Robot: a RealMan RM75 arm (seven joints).
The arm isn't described. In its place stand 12 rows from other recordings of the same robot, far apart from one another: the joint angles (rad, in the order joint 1, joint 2, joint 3, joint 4, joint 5, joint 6, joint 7), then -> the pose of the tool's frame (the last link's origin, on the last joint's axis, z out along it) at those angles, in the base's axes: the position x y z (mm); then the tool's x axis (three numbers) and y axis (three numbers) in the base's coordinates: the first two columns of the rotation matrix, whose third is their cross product.
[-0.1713, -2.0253, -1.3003, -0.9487, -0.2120, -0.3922, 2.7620] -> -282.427 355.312 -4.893 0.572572 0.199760 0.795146 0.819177 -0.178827 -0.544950
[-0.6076, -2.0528, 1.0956, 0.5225, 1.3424, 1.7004, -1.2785] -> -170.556 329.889 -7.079 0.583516 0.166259 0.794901 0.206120 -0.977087 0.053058
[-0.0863, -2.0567, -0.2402, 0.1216, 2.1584, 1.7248, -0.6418] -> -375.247 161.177 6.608 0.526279 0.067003 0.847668 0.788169 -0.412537 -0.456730
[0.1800, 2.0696, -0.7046, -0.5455, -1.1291, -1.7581, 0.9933] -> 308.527 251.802 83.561 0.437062 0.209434 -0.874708 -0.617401 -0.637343 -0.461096
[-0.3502, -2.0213, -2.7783, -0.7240, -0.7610, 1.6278, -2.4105] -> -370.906 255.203 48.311 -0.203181 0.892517 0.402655 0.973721 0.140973 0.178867
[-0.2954, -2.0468, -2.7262, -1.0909, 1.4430, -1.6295, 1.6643] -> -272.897 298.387 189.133 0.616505 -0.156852 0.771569 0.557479 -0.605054 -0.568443
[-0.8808, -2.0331, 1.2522, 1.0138, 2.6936, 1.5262, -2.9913] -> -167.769 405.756 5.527 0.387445 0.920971 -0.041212 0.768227 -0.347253 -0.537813
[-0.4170, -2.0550, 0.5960, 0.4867, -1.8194, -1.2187, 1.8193] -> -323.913 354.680 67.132 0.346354 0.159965 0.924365 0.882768 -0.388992 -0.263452
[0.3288, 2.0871, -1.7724, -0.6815, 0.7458, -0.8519, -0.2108] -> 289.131 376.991 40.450 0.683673 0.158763 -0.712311 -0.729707 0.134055 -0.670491
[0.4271, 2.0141, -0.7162, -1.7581, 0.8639, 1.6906, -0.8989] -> 198.800 329.673 183.340 0.846218 -0.447558 -0.289147 -0.521384 -0.583607 -0.622545
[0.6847, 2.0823, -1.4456, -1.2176, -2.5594, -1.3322, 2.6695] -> 159.603 384.213 -25.837 0.744432 -0.663476 0.074975 -0.561941 -0.683204 -0.466320
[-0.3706, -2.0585, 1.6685, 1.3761, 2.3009, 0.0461, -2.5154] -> -129.192 419.437 52.234 0.789111 -0.043570 0.612704 0.572588 -0.308924 -0.759414
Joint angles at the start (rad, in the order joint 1, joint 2, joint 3, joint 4, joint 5, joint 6, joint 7):
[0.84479 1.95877 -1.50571 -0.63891 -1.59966 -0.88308 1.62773]
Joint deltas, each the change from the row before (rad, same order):
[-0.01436 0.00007 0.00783 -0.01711 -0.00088 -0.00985 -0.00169]
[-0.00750 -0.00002 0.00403 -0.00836 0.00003 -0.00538 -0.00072]
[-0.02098 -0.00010 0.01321 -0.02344 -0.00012 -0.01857 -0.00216]
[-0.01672 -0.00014 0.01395 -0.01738 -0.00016 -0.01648 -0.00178]
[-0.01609 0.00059 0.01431 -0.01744 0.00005 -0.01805 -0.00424]
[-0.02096 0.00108 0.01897 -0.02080 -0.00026 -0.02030 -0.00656]
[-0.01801 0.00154 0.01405 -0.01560 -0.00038 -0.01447 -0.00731]
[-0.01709 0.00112 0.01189 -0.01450 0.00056 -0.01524 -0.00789]
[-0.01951 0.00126 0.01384 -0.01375 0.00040 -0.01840 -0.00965]
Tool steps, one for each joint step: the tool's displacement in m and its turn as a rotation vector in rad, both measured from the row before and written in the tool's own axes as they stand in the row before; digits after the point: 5 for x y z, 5 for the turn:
[0.00065 0.00046 -0.00283 -0.00159 -0.00932 0.00132]
[0.00045 0.00025 -0.00152 -0.00096 -0.00477 0.00147]
[0.00112 0.00084 -0.00459 -0.00464 -0.01408 0.00438]
[0.00096 0.00027 -0.00418 -0.00280 -0.01226 0.00560]
[0.00059 0.00066 -0.00403 -0.00445 -0.01301 0.00270]
[0.00129 0.00040 -0.00538 -0.00190 -0.01584 0.00350]
[0.00192 0.00049 -0.00431 0.00000 -0.01100 0.00196]
[0.00190 0.00080 -0.00415 -0.00181 -0.00982 0.00055]
[0.00294 0.00101 -0.00489 -0.00244 -0.00954 0.00192]

